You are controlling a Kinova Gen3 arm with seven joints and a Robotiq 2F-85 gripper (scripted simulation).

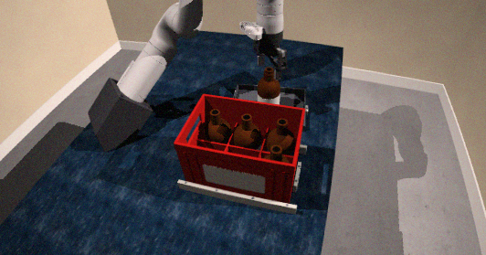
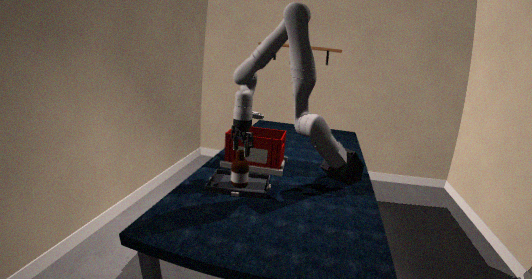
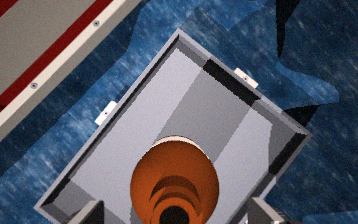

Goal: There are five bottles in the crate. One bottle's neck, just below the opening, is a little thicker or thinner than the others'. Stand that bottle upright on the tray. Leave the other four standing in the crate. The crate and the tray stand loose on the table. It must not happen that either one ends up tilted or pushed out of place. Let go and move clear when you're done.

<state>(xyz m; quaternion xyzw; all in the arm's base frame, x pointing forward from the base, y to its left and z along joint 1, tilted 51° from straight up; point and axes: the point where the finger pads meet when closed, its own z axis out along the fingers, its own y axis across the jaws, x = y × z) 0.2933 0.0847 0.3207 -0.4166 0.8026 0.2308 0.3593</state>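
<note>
The grey tray lies 14 cm below my hand. Round my hand: crate 26 cm to the right, 8 cm ahead, 7 cm below.
</note>
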